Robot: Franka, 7 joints.
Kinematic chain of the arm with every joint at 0, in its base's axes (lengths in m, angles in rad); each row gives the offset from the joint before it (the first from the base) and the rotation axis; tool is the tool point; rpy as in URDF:
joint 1: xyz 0 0 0.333 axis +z
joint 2: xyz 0 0 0 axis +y
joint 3: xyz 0 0 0.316 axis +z
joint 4: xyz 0.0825 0 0 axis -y
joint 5: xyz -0.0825 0 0.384 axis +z
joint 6: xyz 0 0 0 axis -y
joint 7: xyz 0.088 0 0 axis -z
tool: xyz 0 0 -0.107 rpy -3.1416 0 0
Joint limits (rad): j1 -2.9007..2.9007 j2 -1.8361..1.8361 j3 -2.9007..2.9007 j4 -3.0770..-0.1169 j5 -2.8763..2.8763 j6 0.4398..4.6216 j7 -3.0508..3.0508
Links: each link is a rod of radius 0.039 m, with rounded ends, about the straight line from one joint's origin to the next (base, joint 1, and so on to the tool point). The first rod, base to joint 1, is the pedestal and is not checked.
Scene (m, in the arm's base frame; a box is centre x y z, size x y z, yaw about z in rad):
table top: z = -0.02
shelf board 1: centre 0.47 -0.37 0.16 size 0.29 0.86 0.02 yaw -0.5
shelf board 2: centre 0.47 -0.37 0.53 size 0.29 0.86 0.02 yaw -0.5
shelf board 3: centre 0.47 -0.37 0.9 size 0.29 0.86 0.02 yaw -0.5
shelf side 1: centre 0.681 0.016 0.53 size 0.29 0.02 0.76 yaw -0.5
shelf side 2: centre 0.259 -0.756 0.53 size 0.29 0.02 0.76 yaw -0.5
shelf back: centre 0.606 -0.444 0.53 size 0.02 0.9 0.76 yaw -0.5
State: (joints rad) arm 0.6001 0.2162 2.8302 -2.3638 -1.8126 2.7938 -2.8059
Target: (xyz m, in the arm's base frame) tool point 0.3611 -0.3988 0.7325
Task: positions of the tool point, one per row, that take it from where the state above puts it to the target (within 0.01 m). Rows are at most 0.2 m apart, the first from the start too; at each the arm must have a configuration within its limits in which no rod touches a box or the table.
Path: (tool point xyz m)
1: -0.4020 -0.3040 0.4768
2: -0.3138 -0.4134 0.5184
3: -0.1939 -0.4935 0.5609
4: -0.0528 -0.5352 0.6039
5: 0.0962 -0.5330 0.6470
6: 0.2388 -0.4862 0.6900
7: 0.3611 -0.3988 0.7325

